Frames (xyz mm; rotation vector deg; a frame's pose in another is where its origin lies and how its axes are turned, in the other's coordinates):
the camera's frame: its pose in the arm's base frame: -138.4 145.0 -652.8 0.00 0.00 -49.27
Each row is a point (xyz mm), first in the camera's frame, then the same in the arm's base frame.
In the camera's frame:
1: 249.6 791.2 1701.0
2: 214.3 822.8 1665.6
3: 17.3 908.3 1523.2
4: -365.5 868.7 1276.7
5: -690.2 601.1 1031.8
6: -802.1 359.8 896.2
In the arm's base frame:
1: 624.0 472.1 1048.2
2: 624.9 519.5 1012.8
3: 561.2 724.6 870.4
4: 281.4 988.8 623.9
5: -133.2 1060.2 379.0
6: -389.1 987.6 243.4

